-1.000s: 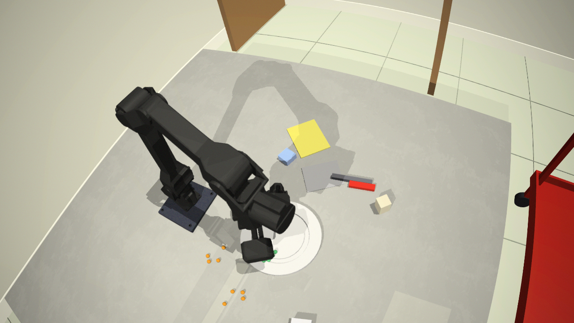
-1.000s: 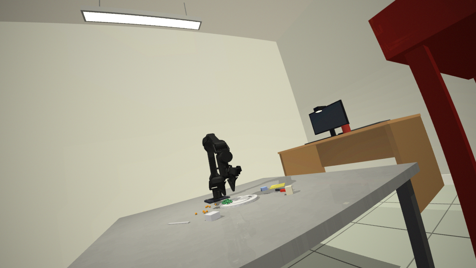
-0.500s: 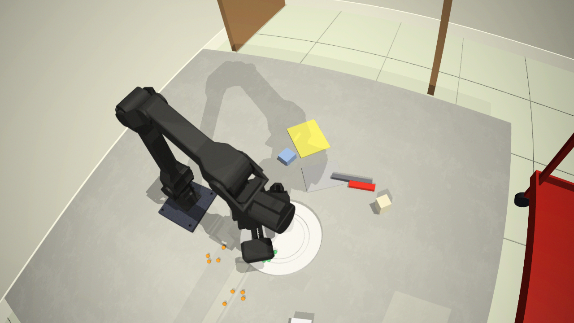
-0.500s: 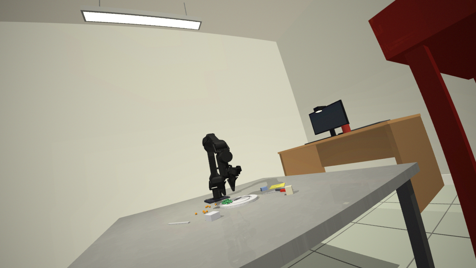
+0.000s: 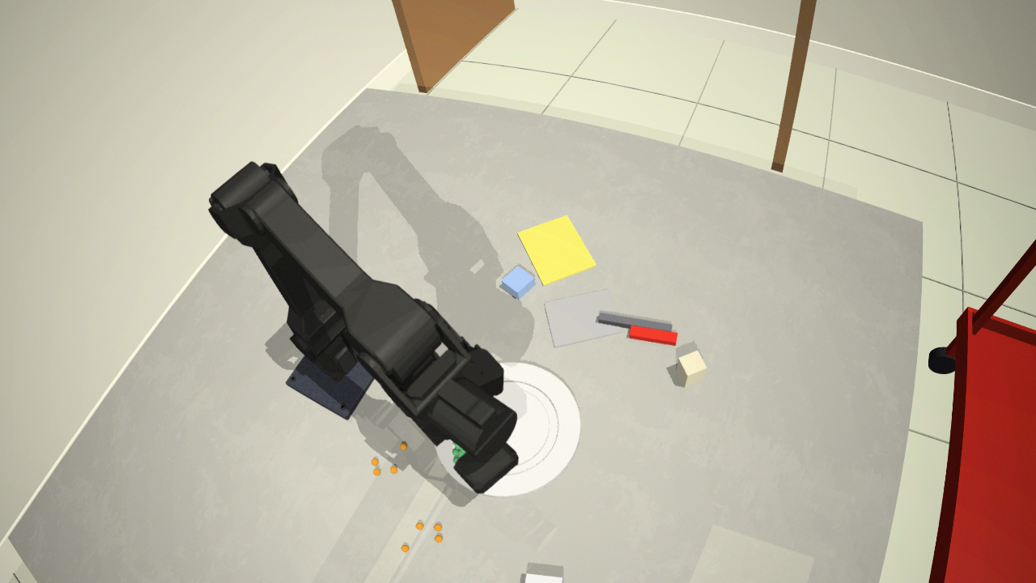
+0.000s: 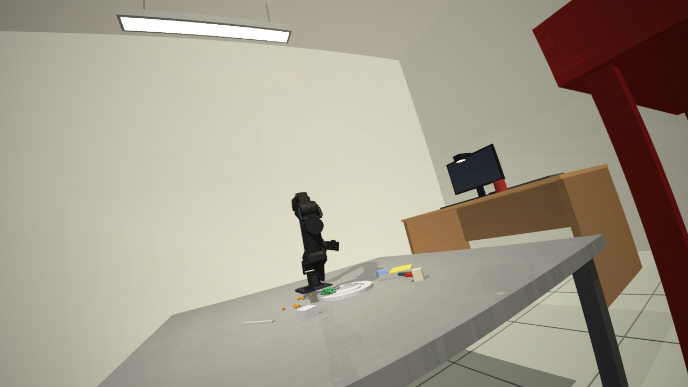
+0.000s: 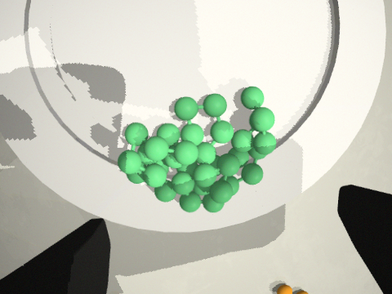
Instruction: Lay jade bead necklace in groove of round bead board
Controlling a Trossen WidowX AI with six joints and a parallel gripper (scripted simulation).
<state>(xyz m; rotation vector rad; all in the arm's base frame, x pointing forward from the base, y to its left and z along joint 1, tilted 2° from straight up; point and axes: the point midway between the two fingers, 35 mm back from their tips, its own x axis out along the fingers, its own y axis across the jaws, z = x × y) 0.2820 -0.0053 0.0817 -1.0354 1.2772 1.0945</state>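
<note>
Right now my gripper tip is 10 mm short of the inner disc, 60 mm to the right of it and 50 mm above it. Also, from my gripper tip: grey rod 90 mm ahead, 230 mm to the right, 60 mm below; grey sheet 10 mm behind, 270 mm to the left, 60 mm below; bead board 10 mm ahead, 60 mm to the left, 60 mm below.
</note>
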